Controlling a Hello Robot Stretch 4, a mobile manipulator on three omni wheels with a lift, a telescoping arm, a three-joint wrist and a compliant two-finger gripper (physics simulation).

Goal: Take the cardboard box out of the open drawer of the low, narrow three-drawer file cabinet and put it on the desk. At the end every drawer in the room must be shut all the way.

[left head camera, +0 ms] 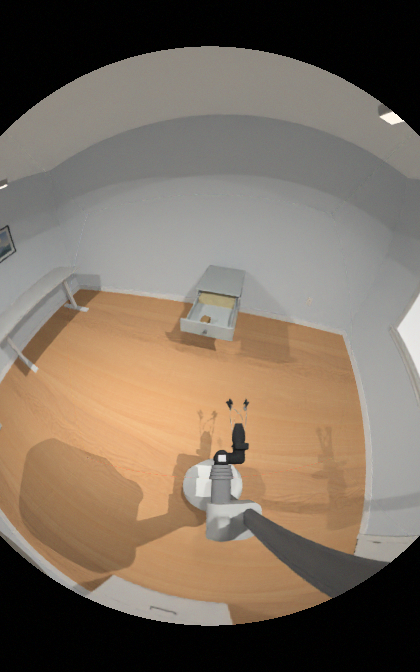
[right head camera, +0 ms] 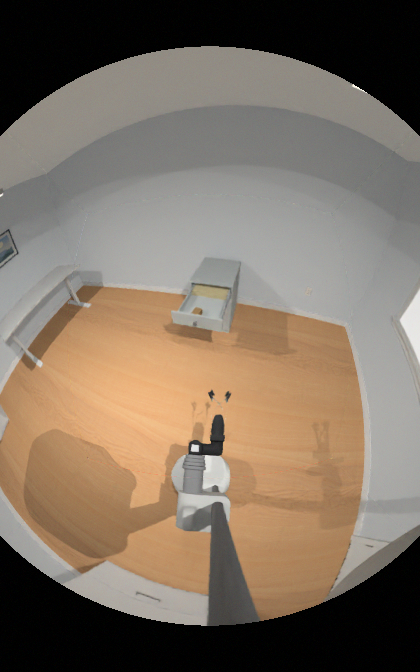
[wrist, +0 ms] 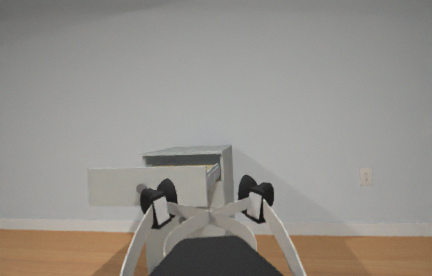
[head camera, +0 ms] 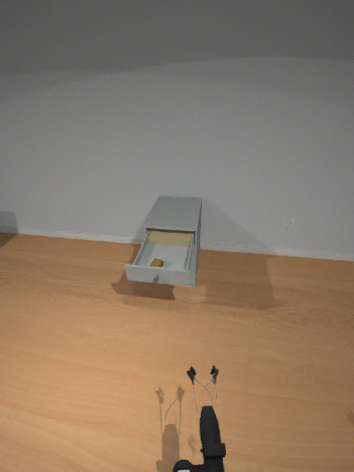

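Note:
The low grey file cabinet stands against the far wall. Its top drawer is pulled far out. The small brown cardboard box lies inside near the drawer's front; the drawer front hides it in the wrist view. The desk stands along the left wall. My gripper is open and empty, above the floor, well short of the cabinet and slightly right of the drawer in the head view.
A pale cabinet with a handle shows at the bottom edge of both side head views. Another pale cabinet shows at the lower right. A wall outlet is right of the file cabinet.

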